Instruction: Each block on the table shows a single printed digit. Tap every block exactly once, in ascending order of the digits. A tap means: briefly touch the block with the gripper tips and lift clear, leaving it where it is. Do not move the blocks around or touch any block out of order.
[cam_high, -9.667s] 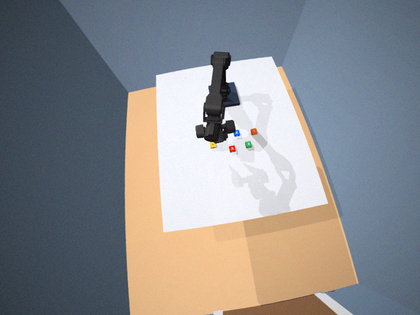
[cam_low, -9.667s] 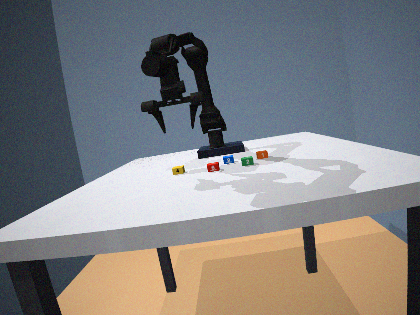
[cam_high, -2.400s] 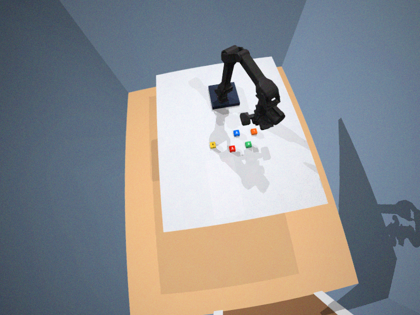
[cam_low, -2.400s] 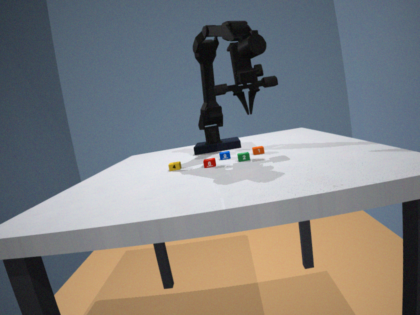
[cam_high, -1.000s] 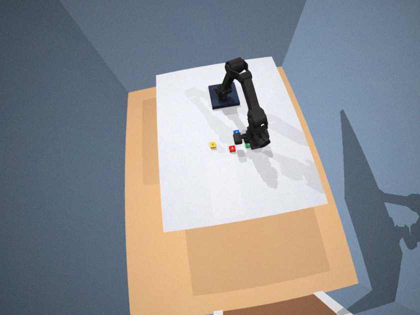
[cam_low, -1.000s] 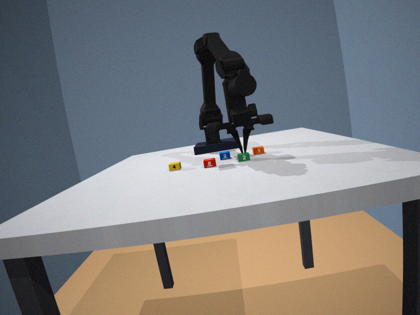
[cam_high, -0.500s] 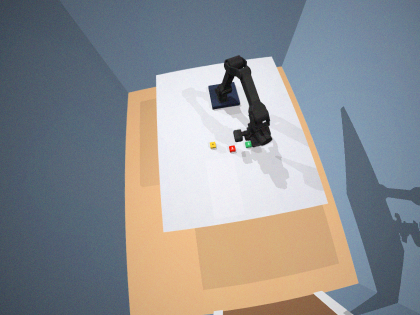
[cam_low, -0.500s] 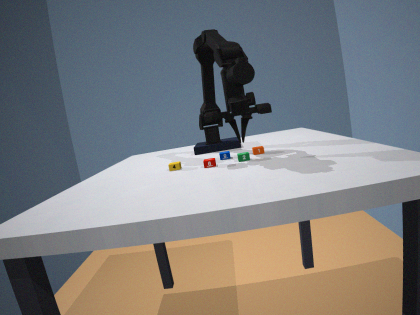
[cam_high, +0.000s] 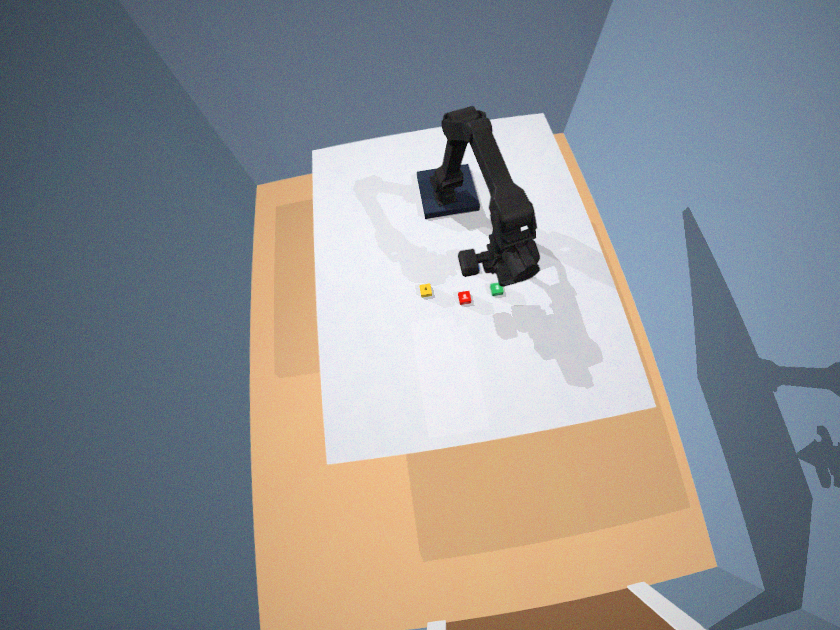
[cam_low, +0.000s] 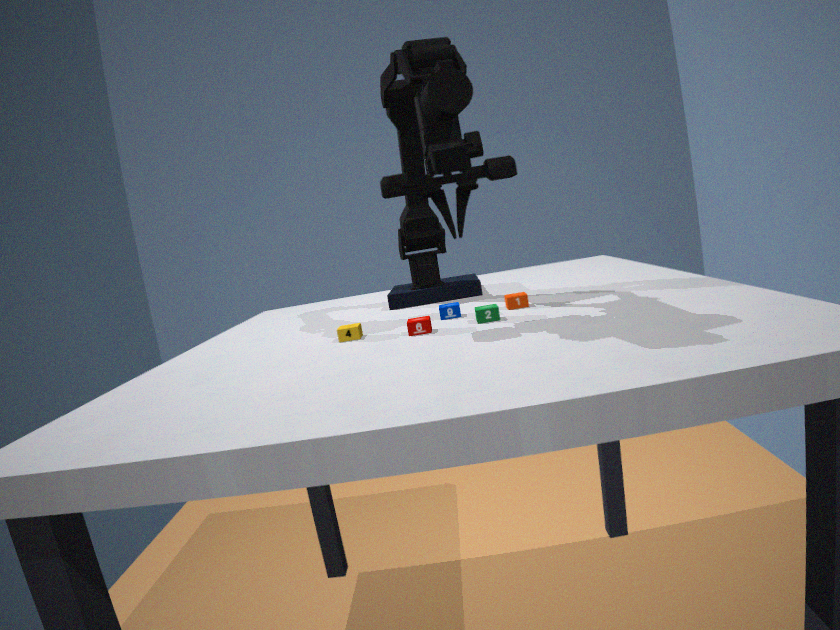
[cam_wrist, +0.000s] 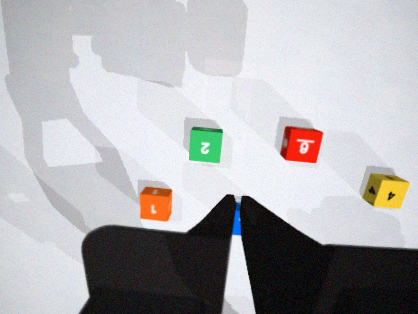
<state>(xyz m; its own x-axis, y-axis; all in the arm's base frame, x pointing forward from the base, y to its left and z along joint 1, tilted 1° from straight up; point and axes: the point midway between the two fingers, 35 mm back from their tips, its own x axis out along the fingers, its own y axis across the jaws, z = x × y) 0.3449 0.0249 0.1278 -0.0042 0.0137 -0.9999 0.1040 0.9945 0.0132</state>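
My gripper tip is 5 cm past the yellow block 4, 18 cm to the left of it and 11 cm above it. Round my gripper tip: red block 6 (7 cm to the right, 11 cm below); then green block 2 (1 cm ahead, 2 cm to the left, 11 cm below); then blue block 9 (8 cm behind, 2 cm to the right, 11 cm below).
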